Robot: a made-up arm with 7 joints.
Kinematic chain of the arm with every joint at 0, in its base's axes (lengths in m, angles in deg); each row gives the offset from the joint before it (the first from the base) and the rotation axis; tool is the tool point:
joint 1: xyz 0 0 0.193 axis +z
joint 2: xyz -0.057 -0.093 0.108 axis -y
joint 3: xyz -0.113 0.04 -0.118 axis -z
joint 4: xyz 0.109 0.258 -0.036 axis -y
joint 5: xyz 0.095 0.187 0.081 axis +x
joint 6: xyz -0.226 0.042 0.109 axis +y
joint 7: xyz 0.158 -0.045 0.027 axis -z
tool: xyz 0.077 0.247 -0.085
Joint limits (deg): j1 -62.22..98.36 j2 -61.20..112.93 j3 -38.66..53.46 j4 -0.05..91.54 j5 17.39..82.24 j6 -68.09..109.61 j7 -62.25..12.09
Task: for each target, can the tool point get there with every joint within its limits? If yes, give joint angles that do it. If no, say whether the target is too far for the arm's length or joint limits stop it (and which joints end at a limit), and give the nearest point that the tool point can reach.
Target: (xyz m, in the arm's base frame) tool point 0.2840 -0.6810 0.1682
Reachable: no: joint limits stop it (at a limit: joint 1, joint 3, joint 4, joint 6, joint 7) | nearest point 0.1416 -0.6244 0.1837 | short by 0.154 m
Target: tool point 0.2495 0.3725 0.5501
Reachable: yes | joints -38.22 62.41 39.66 19.23 65.65 51.72 -14.88
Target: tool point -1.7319 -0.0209 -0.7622
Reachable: no: too far | nearest point -0.7799 -0.0094 -0.1526 | short by 1.130 m
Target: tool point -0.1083 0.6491 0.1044
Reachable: yes | joints 25.51 83.32 5.91 82.71 50.00 74.06 -10.41
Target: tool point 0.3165 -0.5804 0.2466
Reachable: no: joint limits stop it (at a limit: joint 1, joint 3, joint 4, joint 6, joint 7) | nearest point 0.1663 -0.5534 0.2513 | short by 0.153 m
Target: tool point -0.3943 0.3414 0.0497
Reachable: yes | joints 44.63 77.94 7.43 81.34 53.08 -2.71 -15.51
